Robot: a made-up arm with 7 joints. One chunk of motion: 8 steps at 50 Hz.
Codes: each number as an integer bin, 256 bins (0 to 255) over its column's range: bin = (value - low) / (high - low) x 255, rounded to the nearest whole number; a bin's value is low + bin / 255 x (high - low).
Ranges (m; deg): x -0.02..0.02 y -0.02..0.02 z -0.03..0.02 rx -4..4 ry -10..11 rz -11..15
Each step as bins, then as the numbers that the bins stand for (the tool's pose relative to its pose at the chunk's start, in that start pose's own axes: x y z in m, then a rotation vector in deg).
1 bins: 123 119 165 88 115 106
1 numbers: -0.0007 -0.0013 0.0024 -1.24 -0.53 -0.19
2 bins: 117 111 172 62 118 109
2 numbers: -0.0016 -0.0026 0.0037 -2.05 -0.28 0.11
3 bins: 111 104 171 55 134 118
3 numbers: -0.0026 -0.0037 0.0035 -2.27 1.04 1.03
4 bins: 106 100 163 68 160 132
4 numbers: -0.0034 -0.0043 0.0020 -1.87 3.18 2.46
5 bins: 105 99 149 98 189 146
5 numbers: -0.0035 -0.0045 -0.0008 -0.93 5.56 3.89
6 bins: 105 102 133 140 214 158
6 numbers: -0.0035 -0.0040 -0.0039 0.39 7.62 5.11
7 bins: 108 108 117 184 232 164
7 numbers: -0.0031 -0.0031 -0.0071 1.77 9.11 5.72
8 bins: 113 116 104 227 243 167
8 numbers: -0.0023 -0.0018 -0.0096 3.12 10.01 6.03
